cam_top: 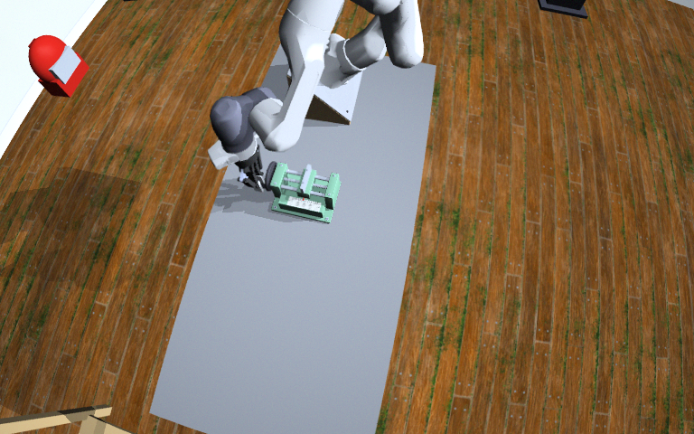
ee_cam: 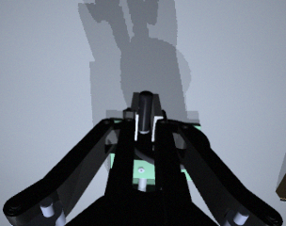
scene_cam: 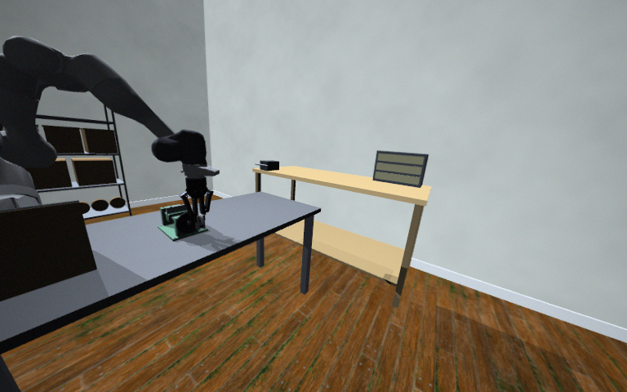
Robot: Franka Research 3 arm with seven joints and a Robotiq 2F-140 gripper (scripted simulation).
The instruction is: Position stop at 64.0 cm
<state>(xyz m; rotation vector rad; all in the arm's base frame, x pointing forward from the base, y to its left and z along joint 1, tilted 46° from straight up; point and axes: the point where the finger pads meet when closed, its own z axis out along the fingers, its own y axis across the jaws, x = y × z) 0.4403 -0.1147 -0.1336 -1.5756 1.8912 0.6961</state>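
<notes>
Now: the dark handwheel 1 cm behind my hand, 2 cm to the left of it and 1 cm below it. The rest, counted from my hand: stop carriage (15 cm to the left, 1 cm above).
</notes>
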